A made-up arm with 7 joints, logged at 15 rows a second.
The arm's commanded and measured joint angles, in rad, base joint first. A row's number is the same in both.
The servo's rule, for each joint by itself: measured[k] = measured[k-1] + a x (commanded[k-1-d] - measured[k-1]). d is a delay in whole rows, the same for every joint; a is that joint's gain. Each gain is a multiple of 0.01, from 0.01 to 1. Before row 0 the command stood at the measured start. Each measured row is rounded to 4 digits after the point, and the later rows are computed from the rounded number. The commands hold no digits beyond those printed.
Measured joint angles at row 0:
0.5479 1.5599 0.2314 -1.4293 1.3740 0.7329 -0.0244
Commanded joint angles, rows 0 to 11:
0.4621 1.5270 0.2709 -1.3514 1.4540 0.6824 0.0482
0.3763 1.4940 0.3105 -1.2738 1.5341 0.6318 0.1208
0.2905 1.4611 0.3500 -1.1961 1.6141 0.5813 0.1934
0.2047 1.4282 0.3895 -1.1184 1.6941 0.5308 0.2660
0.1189 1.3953 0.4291 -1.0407 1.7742 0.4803 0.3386
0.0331 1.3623 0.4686 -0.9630 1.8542 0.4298 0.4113
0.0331 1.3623 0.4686 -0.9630 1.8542 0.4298 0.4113
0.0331 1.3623 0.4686 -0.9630 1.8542 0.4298 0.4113
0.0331 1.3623 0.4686 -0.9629 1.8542 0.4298 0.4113
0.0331 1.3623 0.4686 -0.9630 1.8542 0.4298 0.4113
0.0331 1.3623 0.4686 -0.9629 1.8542 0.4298 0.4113
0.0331 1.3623 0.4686 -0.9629 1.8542 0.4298 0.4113
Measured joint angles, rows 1 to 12:
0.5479 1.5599 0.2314 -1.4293 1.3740 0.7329 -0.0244
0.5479 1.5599 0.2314 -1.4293 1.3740 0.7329 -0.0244
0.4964 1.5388 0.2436 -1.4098 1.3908 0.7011 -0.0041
0.4243 1.5101 0.2643 -1.3758 1.4209 0.6574 0.0309
0.3440 1.4787 0.2909 -1.3309 1.4615 0.6095 0.0764
0.2604 1.4464 0.3215 -1.2778 1.5103 0.5599 0.1295
0.1755 1.4137 0.3549 -1.2185 1.5657 0.5098 0.1880
0.0901 1.3808 0.3901 -1.1546 1.6263 0.4594 0.2505
0.0559 1.3690 0.4144 -1.1067 1.6742 0.4408 0.2955
0.0422 1.3647 0.4312 -1.0708 1.7120 0.4339 0.3279
0.0367 1.3632 0.4428 -1.0438 1.7419 0.4313 0.3513
0.0345 1.3626 0.4508 -1.0236 1.7655 0.4304 0.3681
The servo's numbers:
d 2
a 0.60 0.64 0.31 0.25 0.21 0.63 0.28

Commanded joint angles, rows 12 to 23:
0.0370 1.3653 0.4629 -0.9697 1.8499 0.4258 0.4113
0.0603 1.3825 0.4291 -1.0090 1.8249 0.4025 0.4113
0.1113 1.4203 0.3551 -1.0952 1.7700 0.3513 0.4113
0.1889 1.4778 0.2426 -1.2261 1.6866 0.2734 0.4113
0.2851 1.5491 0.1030 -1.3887 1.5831 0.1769 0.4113
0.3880 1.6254 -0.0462 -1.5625 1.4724 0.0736 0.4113
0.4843 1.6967 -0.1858 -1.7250 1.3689 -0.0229 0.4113
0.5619 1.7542 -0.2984 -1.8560 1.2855 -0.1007 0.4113
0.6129 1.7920 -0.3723 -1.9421 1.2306 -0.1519 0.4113
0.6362 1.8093 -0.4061 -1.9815 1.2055 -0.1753 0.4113
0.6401 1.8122 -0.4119 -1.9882 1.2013 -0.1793 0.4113
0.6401 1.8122 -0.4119 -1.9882 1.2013 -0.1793 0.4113
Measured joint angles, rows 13 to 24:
0.0337 1.3624 0.4563 -1.0084 1.7841 0.4300 0.3802
0.0333 1.3623 0.4601 -0.9970 1.7988 0.4299 0.3889
0.0355 1.3642 0.4610 -0.9902 1.8095 0.4273 0.3952
0.0504 1.3759 0.4511 -0.9949 1.8127 0.4117 0.3997
0.0869 1.4043 0.4213 -1.0200 1.8037 0.3736 0.4029
0.1481 1.4513 0.3659 -1.0715 1.7791 0.3105 0.4053
0.2303 1.5139 0.2844 -1.1508 1.7379 0.2263 0.4070
0.3249 1.5853 0.1819 -1.2537 1.6821 0.1301 0.4082
0.4205 1.6566 0.0679 -1.3715 1.6163 0.0337 0.4091
0.5053 1.7191 -0.0457 -1.4926 1.5468 -0.0510 0.4097
0.5699 1.7658 -0.1469 -1.6050 1.4804 -0.1146 0.4101
0.6097 1.7936 -0.2273 -1.6991 1.4227 -0.1528 0.4104

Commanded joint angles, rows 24 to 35:
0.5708 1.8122 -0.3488 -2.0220 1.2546 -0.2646 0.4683
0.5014 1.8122 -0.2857 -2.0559 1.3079 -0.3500 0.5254
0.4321 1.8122 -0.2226 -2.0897 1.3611 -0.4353 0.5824
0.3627 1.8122 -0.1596 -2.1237 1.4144 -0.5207 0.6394
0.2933 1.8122 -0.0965 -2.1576 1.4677 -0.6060 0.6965
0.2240 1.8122 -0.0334 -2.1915 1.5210 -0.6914 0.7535
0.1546 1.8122 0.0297 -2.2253 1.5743 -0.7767 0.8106
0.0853 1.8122 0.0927 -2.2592 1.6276 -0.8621 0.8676
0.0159 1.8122 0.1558 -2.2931 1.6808 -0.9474 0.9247
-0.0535 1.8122 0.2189 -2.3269 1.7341 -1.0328 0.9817
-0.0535 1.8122 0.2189 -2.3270 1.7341 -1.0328 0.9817
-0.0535 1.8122 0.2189 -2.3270 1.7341 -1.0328 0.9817
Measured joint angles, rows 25 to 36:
0.6279 1.8055 -0.2845 -1.7714 1.3762 -0.1695 0.4107
0.6352 1.8098 -0.3240 -1.8256 1.3395 -0.1757 0.4109
0.5966 1.8113 -0.3317 -1.8747 1.3217 -0.2317 0.4270
0.5395 1.8119 -0.3174 -1.9200 1.3188 -0.3062 0.4546
0.4751 1.8121 -0.2880 -1.9624 1.3277 -0.3875 0.4904
0.4077 1.8122 -0.2482 -2.0027 1.3459 -0.4714 0.5321
0.3391 1.8122 -0.2012 -2.0414 1.3715 -0.5562 0.5781
0.2700 1.8122 -0.1492 -2.0789 1.4029 -0.6414 0.6272
0.2008 1.8122 -0.0937 -2.1155 1.4389 -0.7266 0.6786
0.1315 1.8122 -0.0359 -2.1514 1.4785 -0.8120 0.7315
0.0621 1.8122 0.0235 -2.1868 1.5210 -0.8973 0.7856
-0.0073 1.8122 0.0841 -2.2218 1.5658 -0.9827 0.8405

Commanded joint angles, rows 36 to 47:
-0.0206 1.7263 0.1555 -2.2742 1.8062 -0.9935 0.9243
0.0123 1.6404 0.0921 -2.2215 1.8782 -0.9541 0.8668
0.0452 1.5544 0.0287 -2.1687 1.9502 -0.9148 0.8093
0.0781 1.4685 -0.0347 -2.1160 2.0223 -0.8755 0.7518
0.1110 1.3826 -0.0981 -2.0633 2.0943 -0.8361 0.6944
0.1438 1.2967 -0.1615 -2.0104 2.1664 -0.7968 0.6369
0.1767 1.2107 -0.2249 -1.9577 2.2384 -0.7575 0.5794
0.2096 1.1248 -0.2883 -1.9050 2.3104 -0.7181 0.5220
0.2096 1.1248 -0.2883 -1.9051 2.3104 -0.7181 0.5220
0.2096 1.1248 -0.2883 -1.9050 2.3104 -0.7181 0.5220
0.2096 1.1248 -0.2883 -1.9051 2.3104 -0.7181 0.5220
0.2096 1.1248 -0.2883 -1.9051 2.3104 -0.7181 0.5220
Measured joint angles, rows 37 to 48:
-0.0350 1.8122 0.1259 -2.2481 1.6011 -1.0143 0.8800
-0.0461 1.8122 0.1547 -2.2678 1.6290 -1.0260 0.9085
-0.0308 1.7572 0.1549 -2.2694 1.6662 -1.0055 0.9129
-0.0049 1.6824 0.1354 -2.2574 1.7107 -0.9731 0.9000
0.0252 1.6005 0.1023 -2.2352 1.7610 -0.9364 0.8746
0.0569 1.5160 0.0598 -2.2054 1.8159 -0.8980 0.8402
0.0894 1.4306 0.0109 -2.1699 1.8744 -0.8590 0.7994
0.1220 1.3449 -0.0425 -2.1300 1.9357 -0.8198 0.7539
0.1548 1.2590 -0.0990 -2.0869 1.9993 -0.7806 0.7050
0.1877 1.1731 -0.1577 -2.0414 2.0646 -0.7412 0.6538
0.2008 1.1422 -0.1982 -2.0073 2.1162 -0.7266 0.6169
0.2061 1.1311 -0.2261 -1.9817 2.1570 -0.7212 0.5903

